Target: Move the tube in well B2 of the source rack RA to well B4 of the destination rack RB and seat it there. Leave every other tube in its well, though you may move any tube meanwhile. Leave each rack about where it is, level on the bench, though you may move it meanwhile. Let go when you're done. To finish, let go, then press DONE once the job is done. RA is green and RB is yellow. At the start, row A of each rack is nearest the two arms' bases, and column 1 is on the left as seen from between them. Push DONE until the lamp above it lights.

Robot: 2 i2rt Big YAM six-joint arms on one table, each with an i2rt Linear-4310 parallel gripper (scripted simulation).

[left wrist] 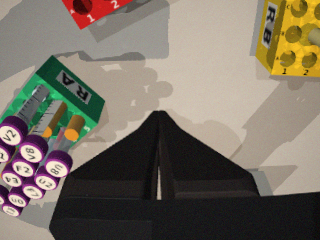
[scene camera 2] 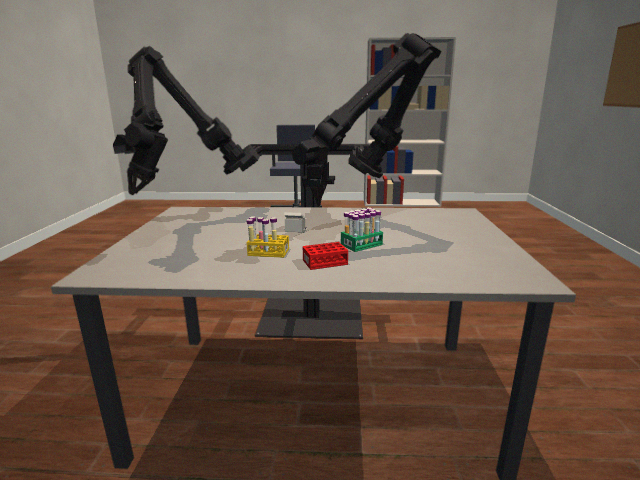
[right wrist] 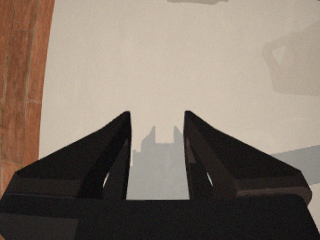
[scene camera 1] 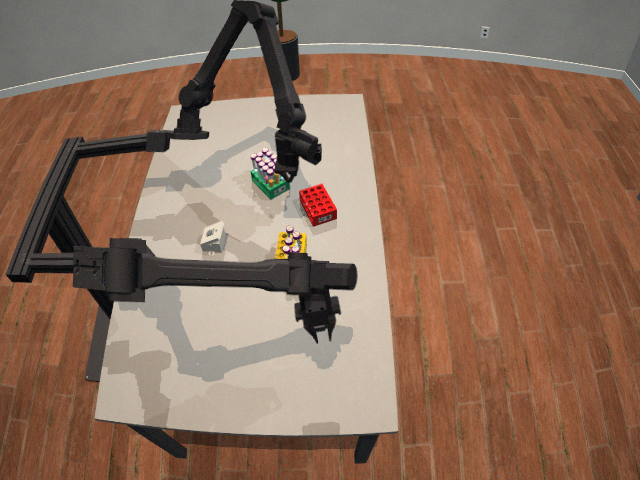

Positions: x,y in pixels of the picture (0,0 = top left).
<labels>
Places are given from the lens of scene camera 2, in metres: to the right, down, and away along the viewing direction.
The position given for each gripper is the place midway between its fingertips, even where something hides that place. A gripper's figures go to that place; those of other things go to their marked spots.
right gripper (scene camera 2: pixel 132 193): -0.59, -0.15, 1.29
red rack (scene camera 2: pixel 325 255): 0.02, 0.05, 1.29
</labels>
